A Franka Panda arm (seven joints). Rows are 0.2 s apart.
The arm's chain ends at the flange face. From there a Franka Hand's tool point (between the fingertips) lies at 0.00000 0.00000 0.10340 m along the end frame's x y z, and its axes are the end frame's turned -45 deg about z.
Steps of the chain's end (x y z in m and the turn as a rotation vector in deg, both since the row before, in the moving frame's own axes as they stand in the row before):
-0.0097 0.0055 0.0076 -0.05 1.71 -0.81
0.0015 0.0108 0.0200 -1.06 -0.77 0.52
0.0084 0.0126 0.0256 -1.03 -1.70 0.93
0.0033 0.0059 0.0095 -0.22 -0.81 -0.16
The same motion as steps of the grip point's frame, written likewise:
-0.0086 -0.0007 0.0076 -1.24 1.17 -0.81
-0.0089 0.0091 0.0200 -0.21 -1.29 0.52
-0.0064 0.0140 0.0255 0.47 -1.93 0.93
-0.0032 0.0058 0.0095 0.42 -0.73 -0.16

